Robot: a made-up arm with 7 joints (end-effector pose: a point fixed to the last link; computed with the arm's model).
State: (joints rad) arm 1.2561 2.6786 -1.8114 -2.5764 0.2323 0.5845 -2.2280
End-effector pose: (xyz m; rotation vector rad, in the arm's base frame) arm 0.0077 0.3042 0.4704 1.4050 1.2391 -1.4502
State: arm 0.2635 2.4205 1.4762 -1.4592 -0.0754 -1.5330 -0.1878
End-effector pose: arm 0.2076 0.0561 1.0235 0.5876 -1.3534 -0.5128
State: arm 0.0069 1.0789 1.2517 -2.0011 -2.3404 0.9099 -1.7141
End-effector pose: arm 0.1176 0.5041 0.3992 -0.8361 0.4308 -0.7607
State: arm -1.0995 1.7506 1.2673 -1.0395 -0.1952 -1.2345 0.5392
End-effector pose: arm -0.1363 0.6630 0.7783 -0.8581 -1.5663 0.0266
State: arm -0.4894 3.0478 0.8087 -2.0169 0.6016 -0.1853 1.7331
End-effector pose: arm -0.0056 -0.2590 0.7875 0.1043 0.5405 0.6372
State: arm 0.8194 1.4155 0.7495 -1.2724 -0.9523 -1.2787 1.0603
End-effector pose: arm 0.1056 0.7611 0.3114 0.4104 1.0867 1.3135
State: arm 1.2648 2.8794 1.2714 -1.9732 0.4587 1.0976 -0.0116
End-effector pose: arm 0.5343 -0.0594 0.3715 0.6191 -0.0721 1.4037
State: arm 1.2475 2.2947 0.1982 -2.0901 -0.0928 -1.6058 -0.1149
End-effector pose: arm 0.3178 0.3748 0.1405 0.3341 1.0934 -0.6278
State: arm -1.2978 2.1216 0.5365 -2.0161 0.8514 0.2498 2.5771
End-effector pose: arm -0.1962 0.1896 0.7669 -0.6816 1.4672 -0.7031
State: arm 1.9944 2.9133 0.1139 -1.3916 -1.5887 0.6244 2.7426
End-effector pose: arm 0.3096 0.4480 -0.1020 0.8863 1.3407 1.2704
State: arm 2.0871 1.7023 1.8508 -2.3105 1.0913 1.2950 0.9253
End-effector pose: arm 0.1987 0.3498 0.4204 -0.5895 1.3742 2.6686
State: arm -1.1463 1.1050 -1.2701 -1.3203 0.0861 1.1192 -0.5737
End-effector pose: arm 0.6384 0.2517 0.2247 0.9185 -0.2294 2.0369
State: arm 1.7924 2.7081 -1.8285 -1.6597 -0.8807 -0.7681 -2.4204
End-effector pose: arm 0.1059 0.5272 0.5707 -0.3647 1.1731 -1.3399
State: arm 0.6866 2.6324 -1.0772 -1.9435 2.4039 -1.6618 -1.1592
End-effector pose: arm 0.1302 0.5385 0.4046 0.1225 -0.3278 2.0014
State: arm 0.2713 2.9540 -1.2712 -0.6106 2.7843 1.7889 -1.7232
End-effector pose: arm 0.1864 0.3103 1.0436 -0.7414 -1.4118 -2.4879
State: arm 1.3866 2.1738 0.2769 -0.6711 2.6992 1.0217 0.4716
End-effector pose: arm 0.3078 0.7064 0.4074 1.4503 -1.1438 -1.4533
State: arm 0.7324 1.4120 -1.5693 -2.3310 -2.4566 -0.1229 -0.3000
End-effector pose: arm -0.2478 0.2219 0.0806 0.5066 -0.3688 -0.4470
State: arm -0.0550 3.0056 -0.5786 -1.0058 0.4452 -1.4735 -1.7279
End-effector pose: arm 0.2520 0.2170 1.0476 1.6110 -1.6118 -0.2525
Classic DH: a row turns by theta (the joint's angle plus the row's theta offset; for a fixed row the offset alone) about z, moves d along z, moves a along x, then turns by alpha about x. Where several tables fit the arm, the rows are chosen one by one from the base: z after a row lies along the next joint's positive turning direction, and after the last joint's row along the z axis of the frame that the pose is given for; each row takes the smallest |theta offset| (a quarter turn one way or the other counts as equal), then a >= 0, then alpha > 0; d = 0 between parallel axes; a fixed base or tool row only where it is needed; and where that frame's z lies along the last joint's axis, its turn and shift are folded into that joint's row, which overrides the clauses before.
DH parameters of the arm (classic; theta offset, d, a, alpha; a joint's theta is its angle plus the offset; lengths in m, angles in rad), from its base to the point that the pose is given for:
base (fixed): 0 0.3243 -0.0077 -1.2217
joint 1: 1.5708 -0.0211 0.0168 1.5708
joint 2: 1.2217 -0.0016 0.0271 -1.5708
joint 3: -1.5708 -0.5379 0.0628 -1.5708
joint 4: 0 -0.0004 -0.0163 1.5708
joint 5: 0 -0.3242 0.0069 -1.5708
joint 6: 0 0.003 -0.0175 1.5708
joint 7: 0 0.0146 -0.0287 -1.5708
tool (fixed): 3.1416 -0.0117 0 0

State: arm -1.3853 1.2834 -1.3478 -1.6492 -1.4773 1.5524 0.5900
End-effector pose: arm 0.5967 0.2369 0.3482 -0.8939 -1.4449 1.3101
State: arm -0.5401 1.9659 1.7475 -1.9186 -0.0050 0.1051 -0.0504
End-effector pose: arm -0.2617 0.3130 0.7671 -1.2037 -1.9487 0.3227
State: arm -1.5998 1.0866 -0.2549 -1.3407 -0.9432 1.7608 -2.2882
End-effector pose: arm 0.4796 0.1745 0.7920 -1.3476 0.1709 -2.5245
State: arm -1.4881 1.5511 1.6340 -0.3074 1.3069 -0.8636 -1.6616
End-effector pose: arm 0.1921 0.7977 0.6011 2.5650 0.1184 -0.4834
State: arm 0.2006 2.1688 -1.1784 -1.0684 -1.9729 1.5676 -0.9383
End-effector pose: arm 0.0588 0.7018 0.4495 -1.5794 2.3423 0.6435
